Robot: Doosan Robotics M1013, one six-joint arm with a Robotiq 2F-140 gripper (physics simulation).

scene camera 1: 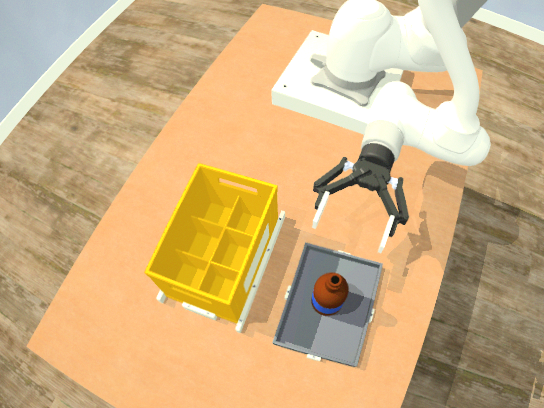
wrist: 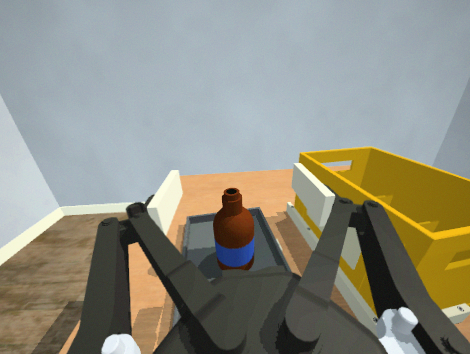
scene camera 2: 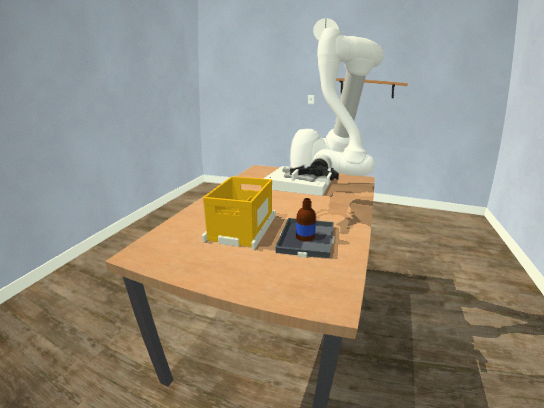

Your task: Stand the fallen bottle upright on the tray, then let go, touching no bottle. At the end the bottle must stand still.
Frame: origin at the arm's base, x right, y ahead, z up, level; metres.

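Seen in the pictures: gripper, between the fingertips: (scene camera 1: 347,237) (wrist: 237,178) (scene camera 2: 309,179); arm's base, origin of its link: (scene camera 1: 349,78) (scene camera 2: 303,176).
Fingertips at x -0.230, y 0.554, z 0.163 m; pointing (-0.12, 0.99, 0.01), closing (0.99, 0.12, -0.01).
Observation:
Pixels of each thing's top centre, then the offset from my fingertips to it. Level surfaces: height alone.
- brown bottle, centre of its top: (wrist: 231,191) (scene camera 1: 335,279) (scene camera 2: 307,199) dx -0.015, dy +0.067, dz -0.055 m
- grey tray, centre of its top: (wrist: 230,248) (scene camera 1: 330,302) (scene camera 2: 307,233) dx -0.025, dy +0.073, dz -0.190 m
- yellow crate, centre of its top: (scene camera 1: 211,228) (wrist: 389,172) (scene camera 2: 239,187) dx +0.249, dy +0.100, dz -0.040 m
- table, height of its surface: dz -0.215 m
A brown bottle (scene camera 1: 330,293) (scene camera 2: 306,222) (wrist: 234,231) with a blue label stands upright on the grey tray (scene camera 1: 316,350) (scene camera 2: 320,253) (wrist: 272,235), away from its walls. My gripper (scene camera 1: 351,222) (wrist: 237,178) is wide open and empty. Its white finger pads are spread apart, on the robot-base side of the tray, above the table. In scene camera 1 a gap shows between the fingertips and the bottle; neither finger touches it. In the wrist view the bottle shows between the pads but farther off, and the gripper's body hides the near part of the tray.
A yellow crate (scene camera 1: 240,280) (scene camera 2: 227,220) (wrist: 435,260) with open compartments stands beside the tray, with white rails along its foot. Small white blocks sit around the tray's edges. The robot's white base plate (scene camera 1: 320,112) (scene camera 2: 300,185) is at the far end of the table (scene camera 1: 165,350) (scene camera 2: 240,280).

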